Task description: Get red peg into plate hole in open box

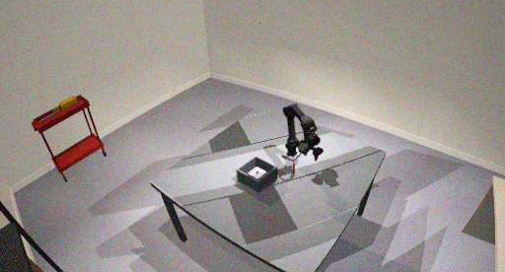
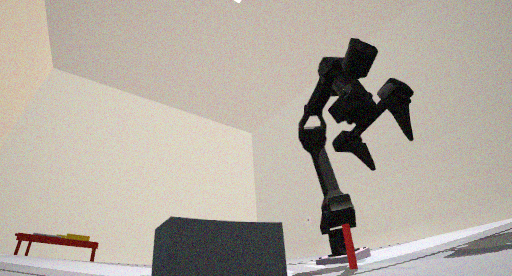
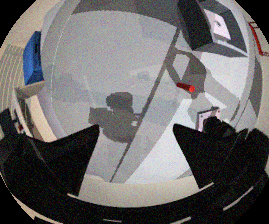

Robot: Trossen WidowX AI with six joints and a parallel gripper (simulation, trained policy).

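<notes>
Right now my gripper tip is 130 mm above the red peg, 120 mm to the left of it and 10 mm short of it. From my gripper tip the other things lie so: plate 280 mm to the right, 200 mm ahead, 120 mm below; then dark open box 280 mm to the right, 200 mm ahead, 140 mm below.
</notes>
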